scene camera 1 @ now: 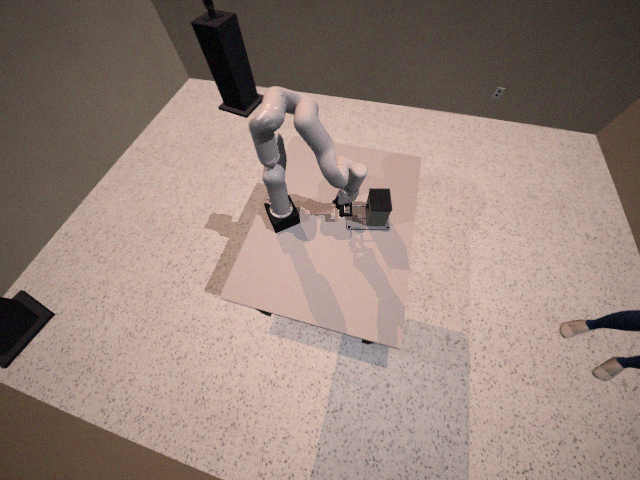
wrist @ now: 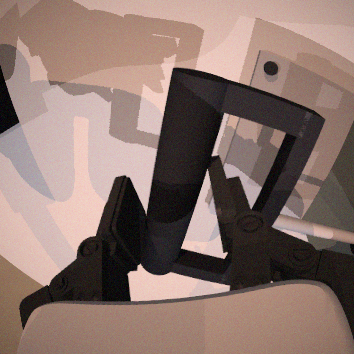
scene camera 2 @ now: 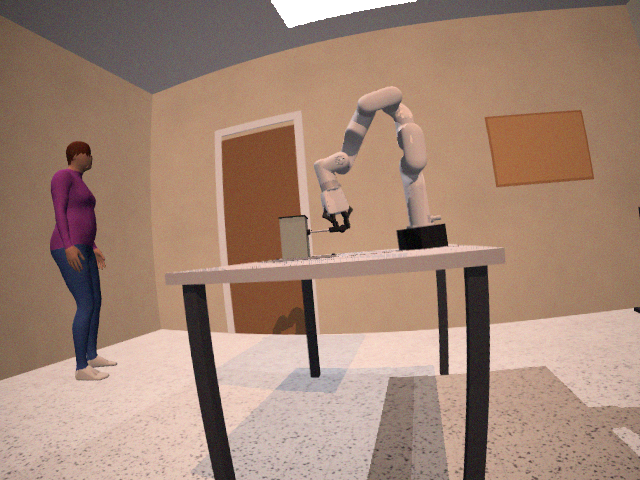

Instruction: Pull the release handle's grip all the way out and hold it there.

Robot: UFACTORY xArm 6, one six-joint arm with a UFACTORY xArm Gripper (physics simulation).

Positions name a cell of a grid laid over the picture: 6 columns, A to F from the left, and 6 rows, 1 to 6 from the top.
Observation:
In view: the gripper (scene camera 2: D3).
The gripper is seen too in the wrist view (wrist: C4).

